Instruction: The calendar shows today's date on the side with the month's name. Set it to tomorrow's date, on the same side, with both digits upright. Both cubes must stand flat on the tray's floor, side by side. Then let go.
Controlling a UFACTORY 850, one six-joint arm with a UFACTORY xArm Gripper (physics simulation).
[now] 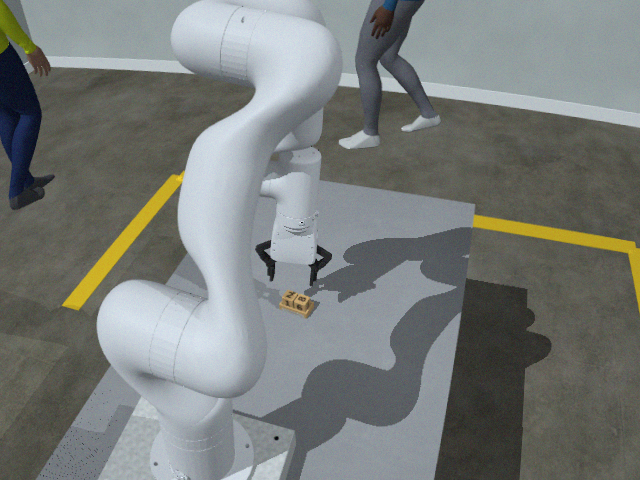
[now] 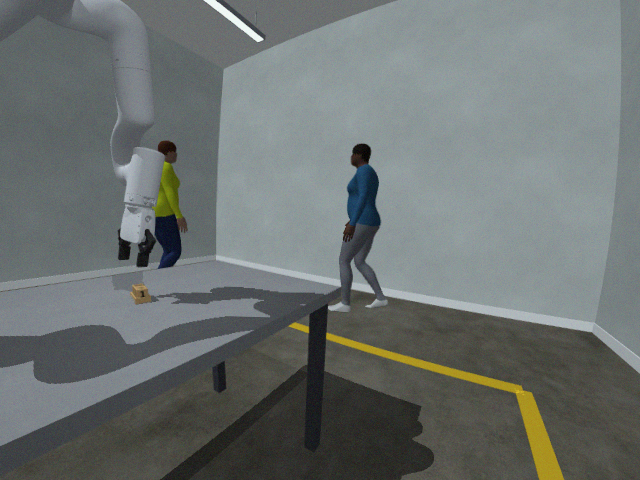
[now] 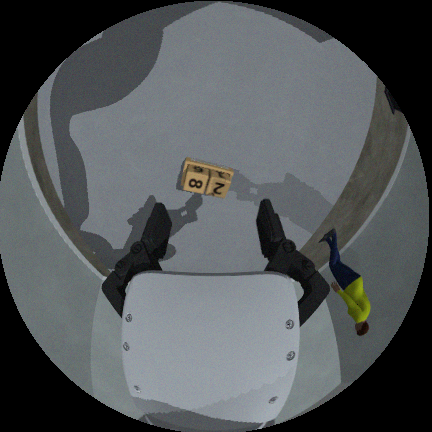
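Observation:
Two wooden cubes sit side by side in a small wooden tray (image 1: 306, 313) (image 2: 141, 300) (image 3: 206, 164) on the table. The left cube (image 1: 288, 299) (image 3: 219, 187) shows 2 on top and 1 on the side facing the arm's base. The right cube (image 1: 301, 302) (image 2: 142, 293) (image 3: 195, 183) shows a sideways 8 on top, 6 on the base-facing side and 1 on its outer end. Any month's name is too small to read. My gripper (image 1: 292, 282) (image 2: 132, 261) (image 3: 211, 210) is open and empty, above the table and apart from the cubes, pointing down.
The grey table (image 1: 361, 330) (image 2: 206, 273) (image 3: 275, 100) carries the tray and the arm's shadows. The arm's base (image 1: 199, 449) stands at the table's near end. Two people stand on the floor beyond: one in yellow (image 2: 166, 191) (image 3: 356, 300), one in blue (image 2: 363, 193).

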